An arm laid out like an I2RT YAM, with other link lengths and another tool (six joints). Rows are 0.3 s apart.
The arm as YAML. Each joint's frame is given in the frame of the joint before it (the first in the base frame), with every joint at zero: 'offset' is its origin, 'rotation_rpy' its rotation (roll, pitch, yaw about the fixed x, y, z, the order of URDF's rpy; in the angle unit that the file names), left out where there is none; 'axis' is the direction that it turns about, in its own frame. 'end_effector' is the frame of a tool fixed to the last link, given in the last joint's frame.
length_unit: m
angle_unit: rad
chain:
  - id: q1
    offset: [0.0, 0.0, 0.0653]
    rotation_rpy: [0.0, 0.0, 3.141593]
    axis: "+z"
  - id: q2
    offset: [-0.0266, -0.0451, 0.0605]
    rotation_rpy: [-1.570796, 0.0, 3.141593]
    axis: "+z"
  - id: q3
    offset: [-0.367, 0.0, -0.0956]
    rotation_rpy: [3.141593, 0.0, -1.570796]
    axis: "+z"
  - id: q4
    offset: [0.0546, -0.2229, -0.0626]
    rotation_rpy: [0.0, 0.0, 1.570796]
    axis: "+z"
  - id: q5
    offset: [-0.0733, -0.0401, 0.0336]
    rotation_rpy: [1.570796, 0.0, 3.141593]
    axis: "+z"
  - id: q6
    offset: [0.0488, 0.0, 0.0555]
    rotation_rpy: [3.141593, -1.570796, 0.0]
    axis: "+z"
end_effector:
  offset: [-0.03, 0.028, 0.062]
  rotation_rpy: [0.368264, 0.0, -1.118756]
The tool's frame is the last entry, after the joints.
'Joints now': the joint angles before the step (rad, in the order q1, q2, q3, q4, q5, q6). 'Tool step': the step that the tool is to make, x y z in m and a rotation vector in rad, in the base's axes. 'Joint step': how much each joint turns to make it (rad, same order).
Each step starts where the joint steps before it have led.
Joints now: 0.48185, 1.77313, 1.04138, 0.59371, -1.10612, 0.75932
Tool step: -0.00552, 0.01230, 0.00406, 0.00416, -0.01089, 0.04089
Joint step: 0.02974, 0.00755, 0.02607, -0.01308, -0.01084, -0.00682
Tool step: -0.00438, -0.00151, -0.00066, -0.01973, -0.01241, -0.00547
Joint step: 0.00094, -0.01580, 0.00116, -0.06039, 0.00992, -0.04972
